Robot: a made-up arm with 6 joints. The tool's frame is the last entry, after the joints. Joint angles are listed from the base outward. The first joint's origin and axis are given. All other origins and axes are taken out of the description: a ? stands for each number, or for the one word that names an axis. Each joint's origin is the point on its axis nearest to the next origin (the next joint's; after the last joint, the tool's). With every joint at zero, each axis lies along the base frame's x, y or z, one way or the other. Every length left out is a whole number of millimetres.
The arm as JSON. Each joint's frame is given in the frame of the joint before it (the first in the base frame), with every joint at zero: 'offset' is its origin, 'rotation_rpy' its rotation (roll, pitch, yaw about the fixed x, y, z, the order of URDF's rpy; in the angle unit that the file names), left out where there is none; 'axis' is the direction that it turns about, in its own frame. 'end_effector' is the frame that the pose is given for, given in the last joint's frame.
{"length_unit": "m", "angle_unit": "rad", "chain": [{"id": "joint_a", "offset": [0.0, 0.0, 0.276], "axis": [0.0, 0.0, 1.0]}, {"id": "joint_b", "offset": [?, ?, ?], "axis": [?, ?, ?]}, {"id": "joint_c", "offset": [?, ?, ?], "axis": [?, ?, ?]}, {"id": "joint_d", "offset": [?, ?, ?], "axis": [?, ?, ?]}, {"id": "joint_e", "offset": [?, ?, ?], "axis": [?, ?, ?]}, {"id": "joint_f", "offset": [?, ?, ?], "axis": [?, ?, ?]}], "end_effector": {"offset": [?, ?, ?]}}
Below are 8 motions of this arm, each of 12 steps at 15 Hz.
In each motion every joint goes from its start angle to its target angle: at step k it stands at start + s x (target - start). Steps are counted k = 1, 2, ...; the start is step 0. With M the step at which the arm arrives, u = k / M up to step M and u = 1 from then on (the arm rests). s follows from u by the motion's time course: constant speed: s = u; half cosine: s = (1 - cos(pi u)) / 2; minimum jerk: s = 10 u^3 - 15 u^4 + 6 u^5.
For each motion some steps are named. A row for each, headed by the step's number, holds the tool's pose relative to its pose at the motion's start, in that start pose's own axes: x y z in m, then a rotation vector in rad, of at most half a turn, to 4 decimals.
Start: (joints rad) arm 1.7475 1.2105 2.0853 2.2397 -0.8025 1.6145
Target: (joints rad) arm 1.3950 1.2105 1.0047 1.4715 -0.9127 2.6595
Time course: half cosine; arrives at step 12
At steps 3, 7, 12:
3: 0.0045 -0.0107 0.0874 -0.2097 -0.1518 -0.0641
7: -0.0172 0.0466 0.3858 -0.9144 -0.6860 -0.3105
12: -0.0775 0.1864 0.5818 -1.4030 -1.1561 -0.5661

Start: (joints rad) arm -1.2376 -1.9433 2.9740 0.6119 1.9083 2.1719
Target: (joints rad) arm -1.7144 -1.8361 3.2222 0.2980 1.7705 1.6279
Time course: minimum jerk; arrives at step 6
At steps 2, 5, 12:
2: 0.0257 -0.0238 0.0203 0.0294 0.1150 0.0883
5: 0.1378 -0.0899 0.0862 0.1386 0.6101 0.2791
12: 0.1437 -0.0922 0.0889 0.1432 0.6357 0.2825

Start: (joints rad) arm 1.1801 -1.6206 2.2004 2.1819 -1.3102 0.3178
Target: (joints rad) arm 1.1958 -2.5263 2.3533 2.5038 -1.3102 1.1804
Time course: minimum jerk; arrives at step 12
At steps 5, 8, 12:
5: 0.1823 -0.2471 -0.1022 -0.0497 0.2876 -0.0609
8: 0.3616 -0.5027 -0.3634 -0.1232 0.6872 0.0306
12: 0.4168 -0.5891 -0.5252 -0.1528 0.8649 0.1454

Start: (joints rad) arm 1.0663 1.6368 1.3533 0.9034 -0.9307 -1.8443
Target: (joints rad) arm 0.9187 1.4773 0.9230 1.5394 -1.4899 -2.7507
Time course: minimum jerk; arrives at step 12
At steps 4, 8, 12:
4: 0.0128 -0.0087 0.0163 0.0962 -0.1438 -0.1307
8: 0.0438 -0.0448 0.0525 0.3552 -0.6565 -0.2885
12: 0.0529 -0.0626 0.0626 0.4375 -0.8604 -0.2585

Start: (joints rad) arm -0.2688 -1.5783 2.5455 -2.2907 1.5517 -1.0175
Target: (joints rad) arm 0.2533 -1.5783 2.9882 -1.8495 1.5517 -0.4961
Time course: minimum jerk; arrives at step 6
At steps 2, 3, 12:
2: 0.0539 0.0470 -0.0851 -0.0047 0.1624 0.0963
3: 0.1077 0.1276 -0.1990 -0.0139 0.3703 0.2663
12: 0.1403 0.2966 -0.3726 -0.0184 0.6647 0.6429

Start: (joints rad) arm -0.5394 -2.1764 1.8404 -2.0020 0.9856 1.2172
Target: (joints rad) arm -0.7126 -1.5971 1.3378 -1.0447 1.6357 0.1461
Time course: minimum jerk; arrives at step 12
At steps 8, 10, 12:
8: -0.0615 -0.5573 -0.3685 -0.2148 -0.4802 -0.0352
10: -0.1118 -0.6864 -0.4009 -0.2311 -0.5172 0.1296
12: -0.1230 -0.7123 -0.4053 -0.2312 -0.5175 0.1680

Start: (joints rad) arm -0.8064 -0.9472 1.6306 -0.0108 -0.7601 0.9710
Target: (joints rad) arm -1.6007 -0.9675 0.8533 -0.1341 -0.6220 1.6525
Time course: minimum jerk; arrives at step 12
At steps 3, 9, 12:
3: 0.0259 0.0590 0.0450 -0.1406 0.0135 0.0686
9: 0.1019 0.5565 0.1431 -1.2058 0.1585 0.5593
12: 0.0972 0.6121 0.1259 -1.3397 0.1866 0.6215

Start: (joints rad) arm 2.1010 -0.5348 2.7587 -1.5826 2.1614 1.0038
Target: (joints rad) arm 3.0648 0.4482 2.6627 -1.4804 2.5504 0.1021
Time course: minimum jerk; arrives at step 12
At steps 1, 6, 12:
1: 0.0051 -0.0024 -0.0028 0.0008 -0.0071 -0.0036
6: 0.4216 -0.3596 -0.0754 0.0069 -0.7054 -0.2267
12: 0.4590 -0.7933 0.1449 -0.2001 -1.2768 -0.1889

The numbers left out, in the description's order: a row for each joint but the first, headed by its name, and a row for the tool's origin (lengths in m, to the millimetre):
joint_b: xyz 0.0 0.0 0.0, axis 0.0 1.0 0.0
joint_c: xyz 0.0 0.0 0.596, axis 0.0 -1.0 0.0
joint_d: xyz 0.469 0.0 0.0, axis -1.0 0.0 0.0
joint_e: xyz 0.0 -0.097 0.0, axis 0.0 -1.0 0.0
joint_f: xyz 0.0 0.0 0.0, axis -1.0 0.0 0.0
tool: xyz 0.0 0.0 0.0

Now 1 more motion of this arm.
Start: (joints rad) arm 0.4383 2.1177 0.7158 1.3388 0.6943 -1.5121
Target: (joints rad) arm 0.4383 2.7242 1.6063 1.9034 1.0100 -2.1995
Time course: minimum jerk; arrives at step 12
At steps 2, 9, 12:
2: 0.0073 -0.0045 -0.0040 0.0027 0.0048 0.0137
9: 0.1135 -0.0692 -0.1645 0.0804 0.2589 0.2094
12: 0.1166 -0.0710 -0.1902 0.0919 0.3017 0.2102

